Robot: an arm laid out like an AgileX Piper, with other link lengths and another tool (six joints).
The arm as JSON. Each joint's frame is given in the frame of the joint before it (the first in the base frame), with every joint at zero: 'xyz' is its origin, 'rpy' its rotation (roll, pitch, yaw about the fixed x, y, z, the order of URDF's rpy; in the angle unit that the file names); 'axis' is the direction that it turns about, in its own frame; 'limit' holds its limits. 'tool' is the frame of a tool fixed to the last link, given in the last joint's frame.
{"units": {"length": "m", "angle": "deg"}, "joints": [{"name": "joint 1", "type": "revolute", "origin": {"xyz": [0.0, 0.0, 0.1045], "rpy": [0.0, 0.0, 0.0]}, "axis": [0.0, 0.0, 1.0], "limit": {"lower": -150.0, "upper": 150.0}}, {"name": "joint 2", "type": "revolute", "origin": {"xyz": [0.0, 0.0, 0.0], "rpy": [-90.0, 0.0, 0.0]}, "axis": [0.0, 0.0, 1.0], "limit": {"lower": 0.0, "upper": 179.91}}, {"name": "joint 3", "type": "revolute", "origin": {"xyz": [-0.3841, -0.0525, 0.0], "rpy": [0.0, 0.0, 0.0]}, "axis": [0.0, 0.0, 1.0], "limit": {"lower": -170.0, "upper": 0.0}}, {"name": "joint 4", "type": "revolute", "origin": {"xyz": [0.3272, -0.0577, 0.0], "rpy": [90.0, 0.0, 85.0]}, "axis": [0.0, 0.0, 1.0], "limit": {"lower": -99.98, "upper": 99.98}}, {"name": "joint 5", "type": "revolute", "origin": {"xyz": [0.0, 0.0, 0.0], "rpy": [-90.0, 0.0, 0.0]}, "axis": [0.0, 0.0, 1.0], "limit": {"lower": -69.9, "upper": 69.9}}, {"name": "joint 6", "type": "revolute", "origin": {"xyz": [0.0, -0.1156, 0.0], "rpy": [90.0, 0.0, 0.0]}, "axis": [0.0, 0.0, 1.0], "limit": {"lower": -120.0, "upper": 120.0}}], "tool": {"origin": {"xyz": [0.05, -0.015, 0.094], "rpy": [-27.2, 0.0, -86.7]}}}
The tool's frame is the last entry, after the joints.
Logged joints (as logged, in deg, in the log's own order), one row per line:
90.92, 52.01, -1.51, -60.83, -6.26, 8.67
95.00, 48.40, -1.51, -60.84, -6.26, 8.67
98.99, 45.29, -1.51, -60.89, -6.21, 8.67
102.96, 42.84, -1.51, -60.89, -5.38, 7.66
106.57, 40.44, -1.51, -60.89, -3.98, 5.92
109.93, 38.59, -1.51, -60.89, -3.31, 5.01
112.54, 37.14, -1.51, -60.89, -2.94, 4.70
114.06, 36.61, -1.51, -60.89, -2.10, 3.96
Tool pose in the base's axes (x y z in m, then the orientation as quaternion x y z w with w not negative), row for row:
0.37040, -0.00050, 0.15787, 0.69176, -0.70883, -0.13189, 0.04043
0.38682, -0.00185, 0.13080, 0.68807, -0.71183, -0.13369, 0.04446
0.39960, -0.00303, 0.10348, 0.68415, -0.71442, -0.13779, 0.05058
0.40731, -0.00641, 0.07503, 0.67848, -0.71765, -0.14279, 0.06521
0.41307, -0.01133, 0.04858, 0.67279, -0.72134, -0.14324, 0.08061
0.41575, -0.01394, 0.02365, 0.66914, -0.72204, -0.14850, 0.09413
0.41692, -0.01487, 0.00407, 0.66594, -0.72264, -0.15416, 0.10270
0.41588, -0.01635, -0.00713, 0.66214, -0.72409, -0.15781, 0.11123
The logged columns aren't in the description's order. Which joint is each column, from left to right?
Columns, left to right: joint 2, joint 5, joint 1, joint 3, joint 6, joint 4.
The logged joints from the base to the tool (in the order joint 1, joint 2, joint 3, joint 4, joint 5, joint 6), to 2 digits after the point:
-1.51, 90.92, -60.83, 8.67, 52.01, -6.26
-1.51, 95.00, -60.84, 8.67, 48.40, -6.26
-1.51, 98.99, -60.89, 8.67, 45.29, -6.21
-1.51, 102.96, -60.89, 7.66, 42.84, -5.38
-1.51, 106.57, -60.89, 5.92, 40.44, -3.98
-1.51, 109.93, -60.89, 5.01, 38.59, -3.31
-1.51, 112.54, -60.89, 4.70, 37.14, -2.94
-1.51, 114.06, -60.89, 3.96, 36.61, -2.10

